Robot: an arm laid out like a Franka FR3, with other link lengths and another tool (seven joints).
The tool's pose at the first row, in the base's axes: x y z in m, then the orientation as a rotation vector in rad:
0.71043 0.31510 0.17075 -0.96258 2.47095 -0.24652
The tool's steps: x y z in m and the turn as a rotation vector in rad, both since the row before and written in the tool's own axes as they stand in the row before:
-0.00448 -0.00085 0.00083 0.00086 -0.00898 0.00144
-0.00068 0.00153 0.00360 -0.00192 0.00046 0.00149
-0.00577 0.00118 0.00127 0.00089 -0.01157 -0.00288
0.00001 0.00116 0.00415 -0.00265 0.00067 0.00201
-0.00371 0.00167 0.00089 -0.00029 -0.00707 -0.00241
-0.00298 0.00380 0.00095 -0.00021 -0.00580 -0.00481
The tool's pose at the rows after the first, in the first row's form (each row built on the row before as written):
0.71421 0.31750 0.17194 -0.95949 2.46312 -0.24225
0.71553 0.31912 0.16857 -0.95847 2.46483 -0.23967
0.71915 0.32389 0.16923 -0.96048 2.45281 -0.23552
0.72055 0.32481 0.16526 -0.95916 2.45518 -0.23200
0.72236 0.32856 0.16536 -0.96152 2.44784 -0.22870
0.72246 0.33340 0.16445 -0.96695 2.44059 -0.22700

